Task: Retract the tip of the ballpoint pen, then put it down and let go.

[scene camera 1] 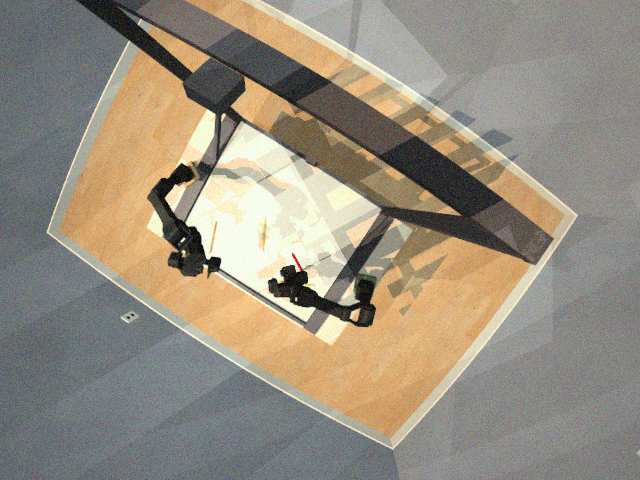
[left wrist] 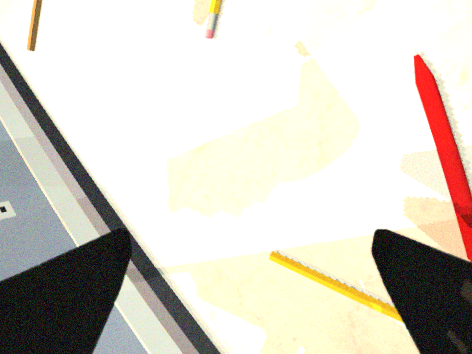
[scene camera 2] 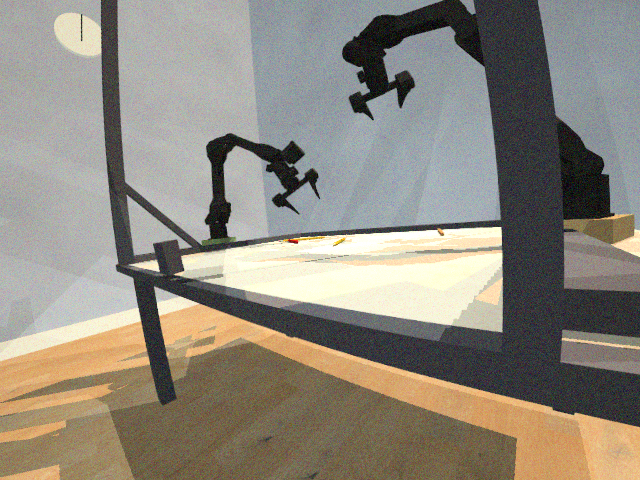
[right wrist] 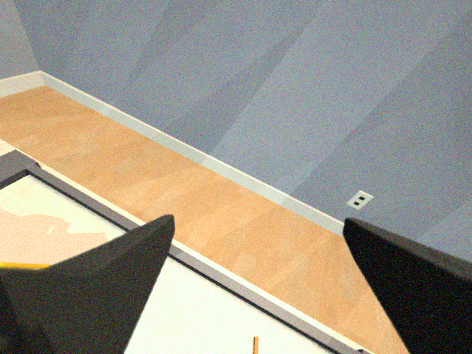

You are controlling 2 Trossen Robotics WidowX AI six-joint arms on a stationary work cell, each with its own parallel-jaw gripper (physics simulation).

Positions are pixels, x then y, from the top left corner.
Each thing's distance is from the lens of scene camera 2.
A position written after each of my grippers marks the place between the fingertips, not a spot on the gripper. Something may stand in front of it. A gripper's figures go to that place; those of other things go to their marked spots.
my left gripper [scene camera 2: 309,206]: 89 cm
my right gripper [scene camera 2: 386,113]: 88 cm
dark frame [scene camera 2: 554,279]: 12 cm
